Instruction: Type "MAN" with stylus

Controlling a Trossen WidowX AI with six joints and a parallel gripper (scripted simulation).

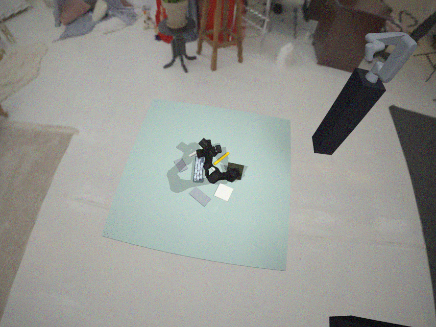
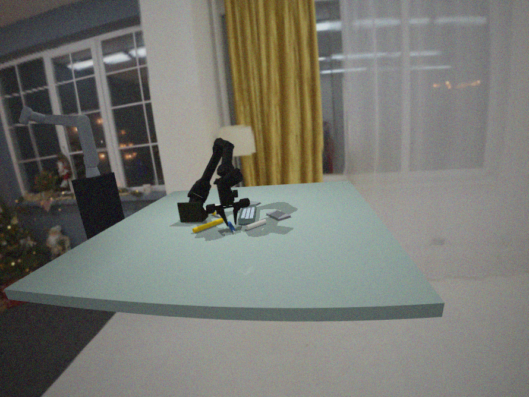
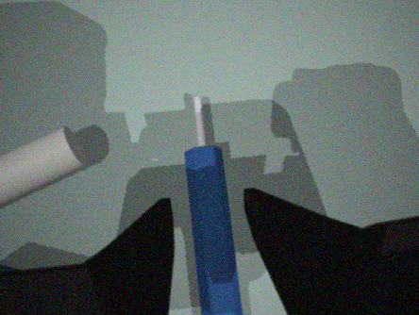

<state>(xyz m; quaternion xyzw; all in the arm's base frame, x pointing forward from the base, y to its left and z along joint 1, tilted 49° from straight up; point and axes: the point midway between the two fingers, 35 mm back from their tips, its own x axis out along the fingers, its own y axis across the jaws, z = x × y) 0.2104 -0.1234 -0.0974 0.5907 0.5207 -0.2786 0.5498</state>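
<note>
My gripper tip is 10 mm to the left of the blue stylus and 10 mm above it. The rest, counted from my gripper tip: M key: 90 mm to the left, 70 mm ahead, 10 mm below; stylus tip: 40 mm to the right, 20 mm ahead, 10 mm below; white cylinder: 100 mm ahead, 20 mm to the left, 10 mm below.
</note>
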